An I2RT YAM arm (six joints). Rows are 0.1 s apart.
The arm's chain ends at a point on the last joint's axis. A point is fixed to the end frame.
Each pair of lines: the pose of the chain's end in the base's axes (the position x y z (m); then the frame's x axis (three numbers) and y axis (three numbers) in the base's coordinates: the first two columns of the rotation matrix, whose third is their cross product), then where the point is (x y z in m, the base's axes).
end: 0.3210 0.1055 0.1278 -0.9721 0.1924 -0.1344 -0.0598 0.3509 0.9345
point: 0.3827 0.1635 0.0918
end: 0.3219 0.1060 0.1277 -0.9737 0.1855 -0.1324 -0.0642 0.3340 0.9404
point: 0.3831 0.1652 0.0928
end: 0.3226 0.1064 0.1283 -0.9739 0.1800 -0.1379 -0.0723 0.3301 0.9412
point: 0.3837 0.1661 0.0940
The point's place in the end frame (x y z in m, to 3 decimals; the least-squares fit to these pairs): -0.044 -0.017 0.079
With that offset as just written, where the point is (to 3 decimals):
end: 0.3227 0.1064 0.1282 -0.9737 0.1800 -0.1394 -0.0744 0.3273 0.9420
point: 0.384 0.166 0.094
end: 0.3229 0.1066 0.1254 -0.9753 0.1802 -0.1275 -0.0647 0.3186 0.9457
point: 0.384 0.167 0.091
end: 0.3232 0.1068 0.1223 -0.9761 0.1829 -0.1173 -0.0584 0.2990 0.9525
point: 0.384 0.168 0.089
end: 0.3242 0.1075 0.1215 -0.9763 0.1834 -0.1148 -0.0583 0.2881 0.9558
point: 0.385 0.169 0.089
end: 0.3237 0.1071 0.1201 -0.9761 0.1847 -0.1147 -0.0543 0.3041 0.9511
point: 0.384 0.168 0.086
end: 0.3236 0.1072 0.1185 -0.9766 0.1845 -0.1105 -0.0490 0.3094 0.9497
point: 0.384 0.168 0.084
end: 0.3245 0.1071 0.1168 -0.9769 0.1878 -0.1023 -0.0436 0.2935 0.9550
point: 0.385 0.168 0.083
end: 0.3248 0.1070 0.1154 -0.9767 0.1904 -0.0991 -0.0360 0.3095 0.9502
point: 0.385 0.167 0.080
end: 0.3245 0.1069 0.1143 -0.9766 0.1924 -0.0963 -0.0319 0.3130 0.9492
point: 0.385 0.167 0.079
